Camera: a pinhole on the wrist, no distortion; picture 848 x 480 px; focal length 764.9 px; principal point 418.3 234.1 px. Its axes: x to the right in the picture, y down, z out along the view. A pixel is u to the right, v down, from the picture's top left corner.
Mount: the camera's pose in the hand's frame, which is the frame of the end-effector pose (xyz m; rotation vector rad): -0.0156 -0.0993 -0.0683 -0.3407 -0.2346 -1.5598
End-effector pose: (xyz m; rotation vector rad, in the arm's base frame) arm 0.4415 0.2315 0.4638 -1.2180 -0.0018 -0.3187
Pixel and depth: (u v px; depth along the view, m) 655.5 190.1 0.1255
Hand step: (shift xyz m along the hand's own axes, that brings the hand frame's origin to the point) -0.0142 -0.0906 0.0630
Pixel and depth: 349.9 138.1 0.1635
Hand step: -0.0251 -0.0268 0.0801
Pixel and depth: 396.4 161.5 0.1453
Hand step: -0.0196 -0.0432 0.0664
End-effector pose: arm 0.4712 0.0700 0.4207 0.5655 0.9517 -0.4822
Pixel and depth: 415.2 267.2 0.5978
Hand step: 0.0506 0.1161 0.4860
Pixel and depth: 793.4 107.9 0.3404
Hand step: -0.0480 -0.1323 0.3122
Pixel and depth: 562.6 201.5 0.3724
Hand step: -0.0060 -0.0314 0.3048
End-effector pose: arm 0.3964 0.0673 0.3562 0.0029 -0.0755 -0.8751
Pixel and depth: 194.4 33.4 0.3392
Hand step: -0.0818 0.1165 0.2178
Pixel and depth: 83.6 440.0 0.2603
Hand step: 0.0715 0.0986 0.1289
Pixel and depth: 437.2 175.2 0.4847
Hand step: -0.0200 0.0636 0.3899
